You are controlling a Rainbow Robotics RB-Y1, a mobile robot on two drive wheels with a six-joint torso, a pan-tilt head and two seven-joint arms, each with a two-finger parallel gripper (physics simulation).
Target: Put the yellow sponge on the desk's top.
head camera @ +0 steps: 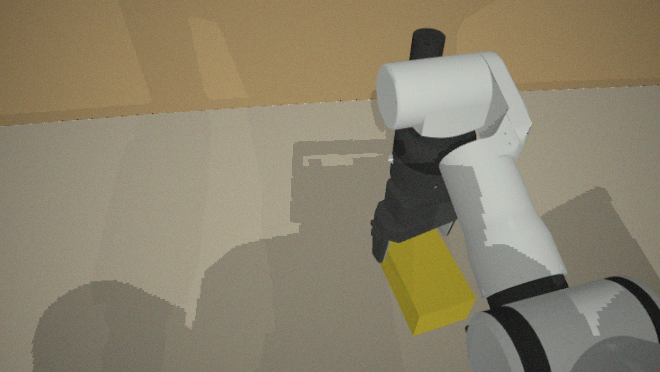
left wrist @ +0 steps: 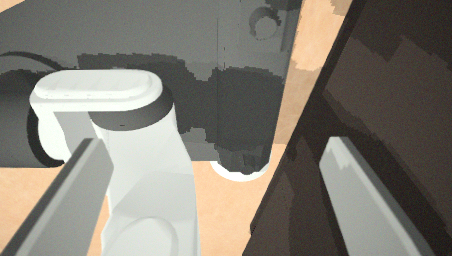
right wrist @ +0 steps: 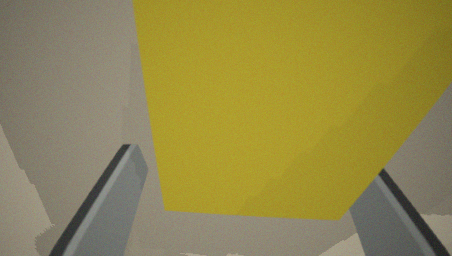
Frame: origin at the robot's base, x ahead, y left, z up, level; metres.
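Seen in the pictures: left gripper, fingertip midpoint: (left wrist: 218,151); right gripper, fingertip midpoint: (head camera: 411,243) (right wrist: 240,156).
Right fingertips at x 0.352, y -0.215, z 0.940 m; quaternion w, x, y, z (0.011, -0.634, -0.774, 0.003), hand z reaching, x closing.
Offsets run from my right fingertips to a thing's top centre. "*": to the spot under its first point. Level surfaces: height alone.
The yellow sponge {dx -0.054, dy +0.003, dz +0.027 m} (head camera: 430,280) (right wrist: 280,100) is a large block. It shows over a pale grey-beige surface {dz -0.029 m} (head camera: 165,200); I cannot tell whether this is the desk's top, or whether the sponge touches it. My right gripper (head camera: 414,243) (right wrist: 240,156) is open at the sponge's upper end in the head view. In the right wrist view the sponge lies across the space between the fingers, covers part of the right-hand finger and stands apart from the left-hand one. My left gripper (left wrist: 218,151) is open and empty, with no sponge in the left wrist view.
A tan area (head camera: 300,45) lies beyond the pale surface's far edge. Robot shadows cross both. In the left wrist view, the robot's dark grey base (left wrist: 150,30) and white parts {* dx -0.529, dy +0.267, dz -0.518 m} (left wrist: 145,165) are at left and centre, and a dark brown panel (left wrist: 400,80) is at right, with orange-tan floor {dz -0.939 m} (left wrist: 225,210) between.
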